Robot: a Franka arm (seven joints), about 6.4 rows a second.
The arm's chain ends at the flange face. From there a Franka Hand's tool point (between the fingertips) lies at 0.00 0.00 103.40 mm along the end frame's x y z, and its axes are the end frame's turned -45 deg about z.
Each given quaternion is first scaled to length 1.
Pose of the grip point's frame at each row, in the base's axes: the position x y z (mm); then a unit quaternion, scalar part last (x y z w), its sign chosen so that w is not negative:
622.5, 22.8, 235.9, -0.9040, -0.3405, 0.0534, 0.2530
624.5, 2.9, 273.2, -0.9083, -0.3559, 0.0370, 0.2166
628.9, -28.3, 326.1, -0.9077, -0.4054, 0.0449, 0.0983
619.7, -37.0, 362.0, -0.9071, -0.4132, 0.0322, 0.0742
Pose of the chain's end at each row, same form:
650.3, -20.7, 325.5, -0.9655, 0.0314, 0.1462, 0.2133
647.4, -35.1, 366.6, -0.9754, 0.0188, 0.1171, 0.1860
645.6, -43.0, 427.1, -0.9938, -0.0272, 0.0791, 0.0736
632.1, -48.2, 464.0, -0.9961, -0.0346, 0.0581, 0.0562

